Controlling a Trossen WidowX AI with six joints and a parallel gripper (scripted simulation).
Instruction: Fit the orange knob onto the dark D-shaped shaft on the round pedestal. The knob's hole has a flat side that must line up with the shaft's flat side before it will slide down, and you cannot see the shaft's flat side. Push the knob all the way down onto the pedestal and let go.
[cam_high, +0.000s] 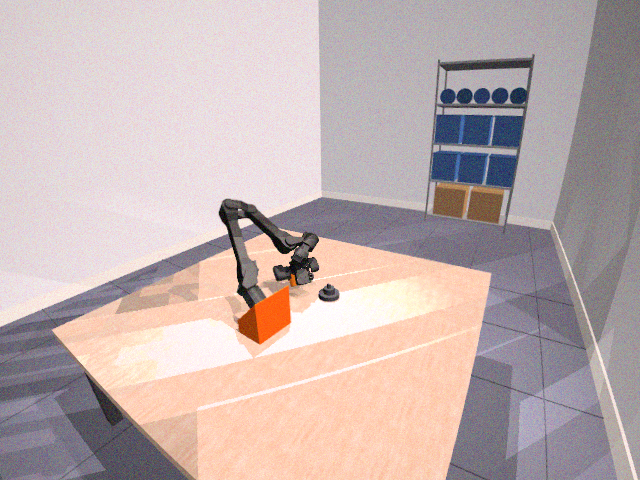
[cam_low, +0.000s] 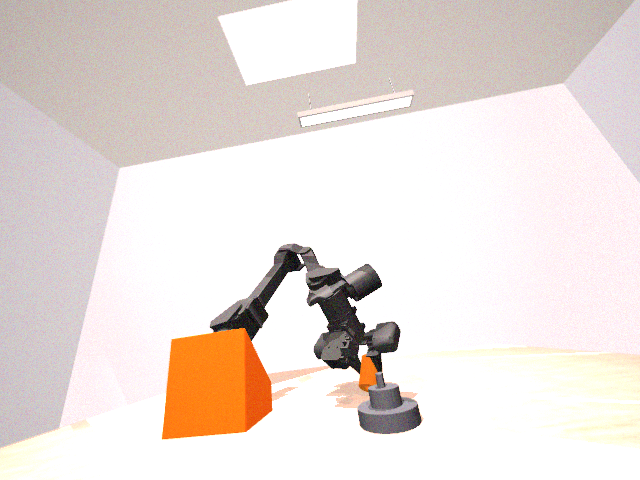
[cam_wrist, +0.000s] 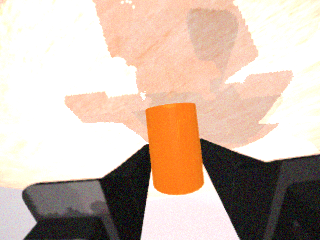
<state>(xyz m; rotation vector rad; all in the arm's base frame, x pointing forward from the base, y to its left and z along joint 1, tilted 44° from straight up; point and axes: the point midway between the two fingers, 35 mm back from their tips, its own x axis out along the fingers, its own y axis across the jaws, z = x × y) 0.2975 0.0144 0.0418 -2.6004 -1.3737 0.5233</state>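
The dark round pedestal lies 18 cm to the right of my gripper tip and 2 cm behind it. Also, from my gripper tip: orange knob (1 cm to the right).
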